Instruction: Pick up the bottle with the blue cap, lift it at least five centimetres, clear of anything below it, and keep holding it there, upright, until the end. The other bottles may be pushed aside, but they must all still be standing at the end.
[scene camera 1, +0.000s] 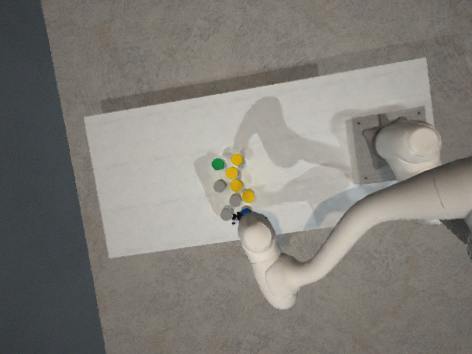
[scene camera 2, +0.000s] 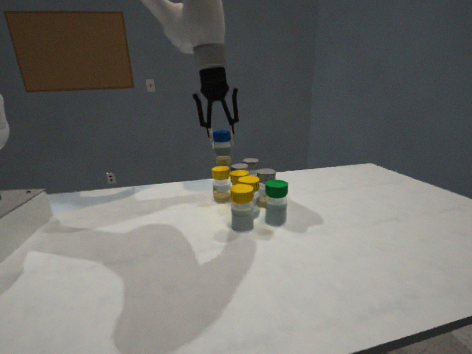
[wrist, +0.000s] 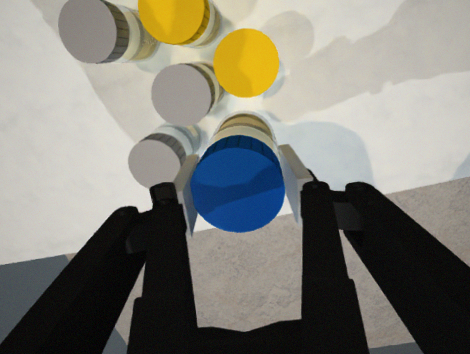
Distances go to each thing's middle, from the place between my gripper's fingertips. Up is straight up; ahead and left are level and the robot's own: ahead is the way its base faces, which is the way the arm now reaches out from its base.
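Labels:
Blue-capped bottle (wrist: 238, 186), right at my hand.

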